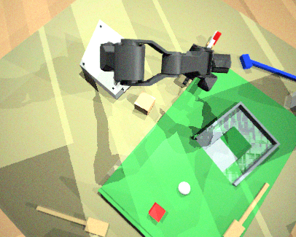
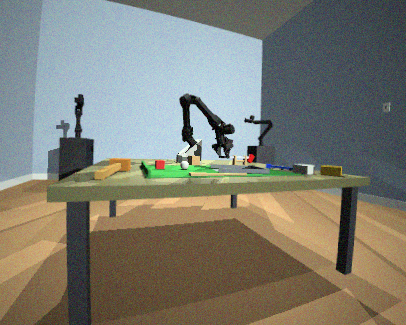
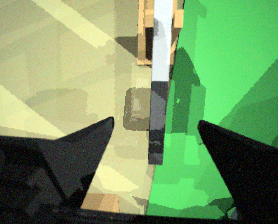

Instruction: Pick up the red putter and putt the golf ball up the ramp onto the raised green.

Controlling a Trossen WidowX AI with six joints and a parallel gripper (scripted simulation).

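My gripper tip is now 110 mm to the right of the red putter and 30 mm past it. From my gripper tip the other things lie so: green mat (280 mm ahead, 150 mm to the right, 50 mm below); tan cube (200 mm to the right, 40 mm behind, 20 mm below); blue putter (330 mm to the left, 210 mm ahead, 40 mm below).
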